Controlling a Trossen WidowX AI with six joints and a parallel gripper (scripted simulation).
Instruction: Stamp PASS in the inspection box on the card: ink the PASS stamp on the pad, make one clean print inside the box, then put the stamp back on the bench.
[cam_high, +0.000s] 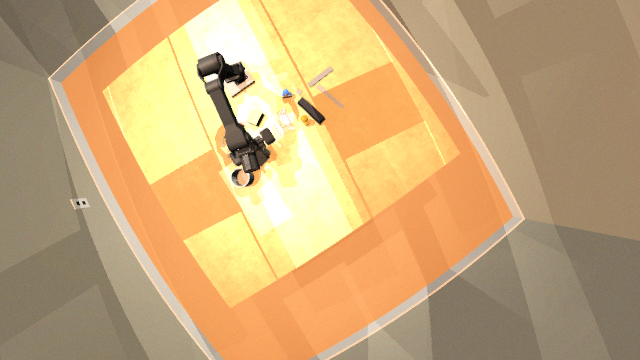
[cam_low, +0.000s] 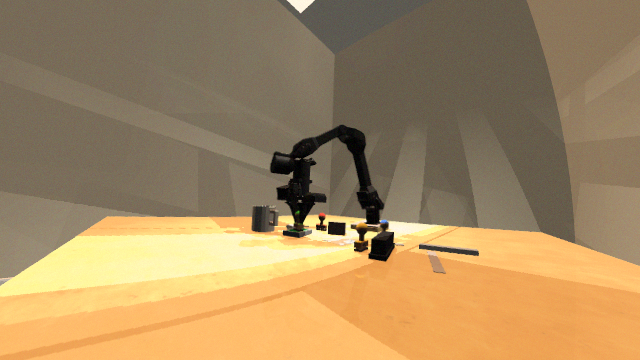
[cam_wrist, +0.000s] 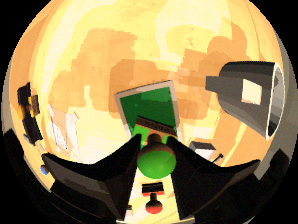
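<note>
Right now my gripper tip is right at the green-knobbed stamp. The rest, counted from my gripper tip: mug 10 cm to the right, 6 cm ahead; red-knobbed stamp 14 cm behind, 2 cm below, 1 cm to the right; green ink pad 3 cm below.
</note>
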